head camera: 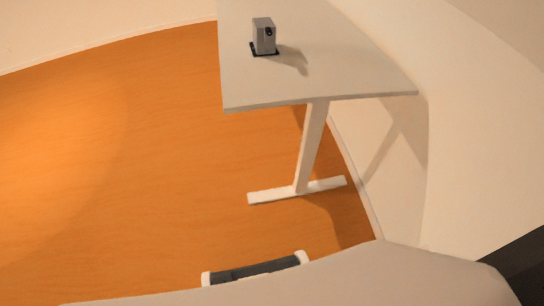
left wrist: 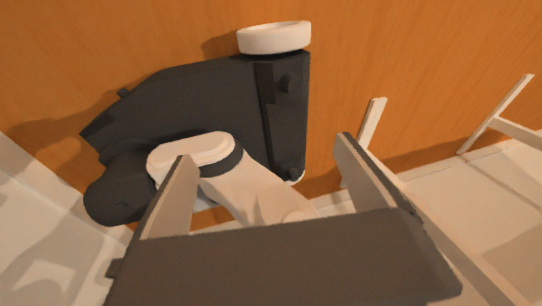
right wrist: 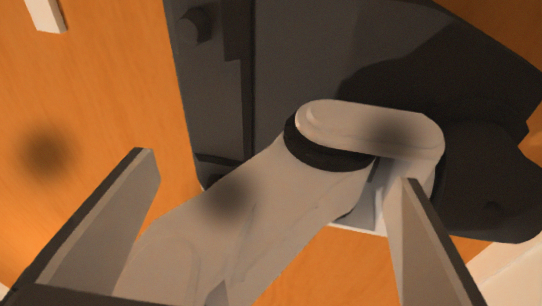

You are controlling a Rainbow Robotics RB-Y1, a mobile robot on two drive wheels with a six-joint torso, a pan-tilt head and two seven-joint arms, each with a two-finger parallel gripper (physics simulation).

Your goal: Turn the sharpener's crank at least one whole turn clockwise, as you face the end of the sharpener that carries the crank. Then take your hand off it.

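Places are measured from the robot's base along level axes (x right, y ahead, z up), in metres.
Pixels of known places: left gripper, fingertip midpoint: [left wrist: 263,153]; right gripper, fingertip midpoint: [right wrist: 272,178].
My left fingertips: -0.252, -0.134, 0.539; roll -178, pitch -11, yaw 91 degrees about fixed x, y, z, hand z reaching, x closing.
Observation:
For each thing: its top centre in the pictures, then the offset to it from my left fingertips, as dx, dy, dz. "spot": a spot on its surface instead. Level surfaces: height alone.
- sharpener at a spot on its surface: [head camera: 261,40] spot: +0.464, +0.810, +0.485
- white table at its surface level: dz +0.412
- leg at a spot on its surface: [head camera: 311,145] spot: +0.664, +0.629, -0.007
- orange floor at its surface level: dz -0.538
The sharpener [head camera: 261,40], a grey upright box on a black base plate, stands on the white table near its left edge, in the upper middle of the head camera view. Its crank [head camera: 269,31] shows as a small black part high on the face turned toward the camera. My left gripper [left wrist: 263,153] is open and empty, over my own base and the floor. My right gripper [right wrist: 272,178] is open and empty, beside my own base. Neither gripper shows in the head camera view, and the sharpener does not show in the wrist views. Both grippers are away from the sharpener.
The white table [head camera: 320,82] has a leg [head camera: 311,145] with a long foot [head camera: 272,194] on the orange floor [head camera: 150,150]. A cream wall [head camera: 475,125] runs along the table's right side. My base [left wrist: 200,100] [right wrist: 300,50] stands on the floor below the grippers.

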